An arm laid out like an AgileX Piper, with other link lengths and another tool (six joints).
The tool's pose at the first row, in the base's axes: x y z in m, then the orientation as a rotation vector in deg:
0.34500, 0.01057, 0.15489, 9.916, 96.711, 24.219
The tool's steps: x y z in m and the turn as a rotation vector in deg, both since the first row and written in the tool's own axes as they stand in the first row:
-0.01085, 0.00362, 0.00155, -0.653, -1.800, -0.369
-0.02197, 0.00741, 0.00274, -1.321, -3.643, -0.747
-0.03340, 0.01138, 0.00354, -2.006, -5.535, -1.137
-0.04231, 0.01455, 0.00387, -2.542, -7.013, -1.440
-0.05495, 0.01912, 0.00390, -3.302, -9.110, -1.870
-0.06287, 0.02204, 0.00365, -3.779, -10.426, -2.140
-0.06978, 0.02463, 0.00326, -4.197, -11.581, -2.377
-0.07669, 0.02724, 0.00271, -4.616, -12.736, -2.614
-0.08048, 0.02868, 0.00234, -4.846, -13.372, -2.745
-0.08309, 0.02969, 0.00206, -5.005, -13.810, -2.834
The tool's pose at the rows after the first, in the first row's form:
0.34786, 0.01037, 0.16607, 9.459, 94.798, 24.219
0.35038, 0.01017, 0.17760, 8.993, 92.839, 24.214
0.35256, 0.00996, 0.18953, 8.517, 90.828, 24.201
0.35396, 0.00981, 0.19889, 8.148, 89.256, 24.189
0.35550, 0.00959, 0.21224, 7.627, 87.026, 24.166
0.35620, 0.00946, 0.22065, 7.302, 85.626, 24.148
0.35664, 0.00935, 0.22803, 7.018, 84.398, 24.130
0.35692, 0.00923, 0.23543, 6.735, 83.169, 24.111
0.35700, 0.00916, 0.23950, 6.579, 82.492, 24.098
0.35703, 0.00913, 0.24231, 6.473, 82.026, 24.091

